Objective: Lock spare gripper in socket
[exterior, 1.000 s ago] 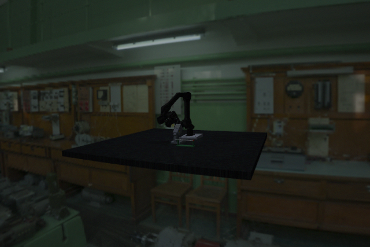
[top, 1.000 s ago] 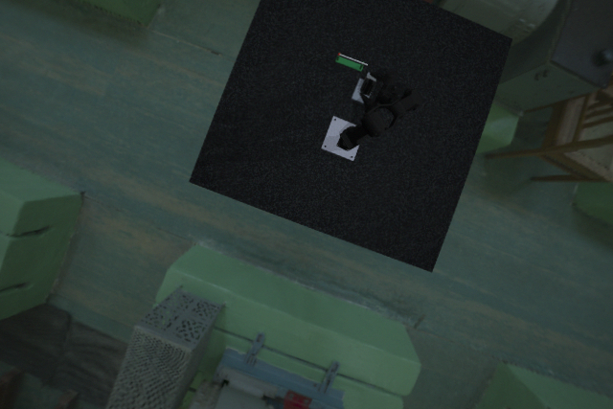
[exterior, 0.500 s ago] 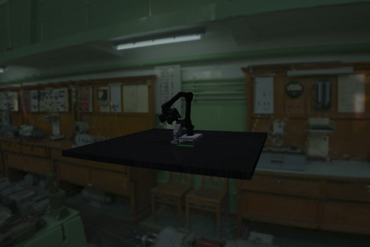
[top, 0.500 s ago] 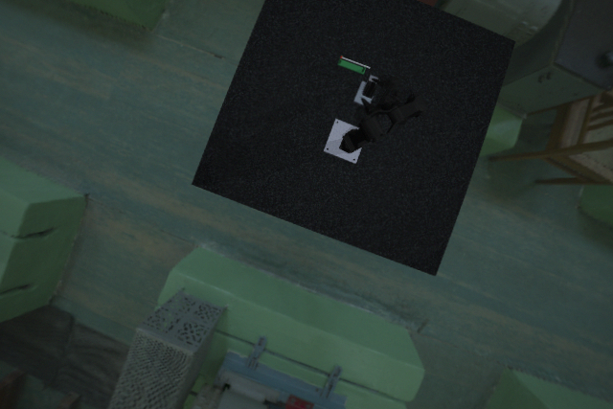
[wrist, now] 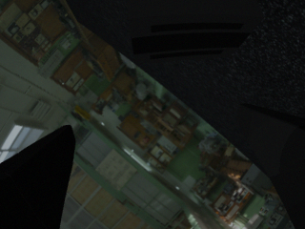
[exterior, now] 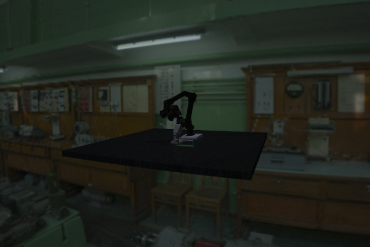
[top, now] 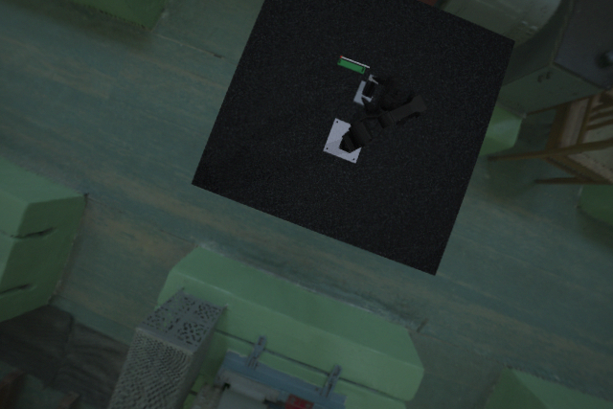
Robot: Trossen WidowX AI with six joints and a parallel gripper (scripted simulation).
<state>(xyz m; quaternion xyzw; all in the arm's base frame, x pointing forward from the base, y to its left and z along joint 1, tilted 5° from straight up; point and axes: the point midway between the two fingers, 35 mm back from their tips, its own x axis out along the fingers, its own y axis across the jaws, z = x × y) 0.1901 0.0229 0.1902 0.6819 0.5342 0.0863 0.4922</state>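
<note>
The green bracket lies 160 mm below my gripper tip, 160 mm ahead of it and 100 mm to the left of it. The rest, counted from my gripper tip: spare gripper (70 mm below, 50 mm ahead, 20 mm to the right); then mount (130 mm below, 80 mm ahead, 20 mm to the right).
</note>
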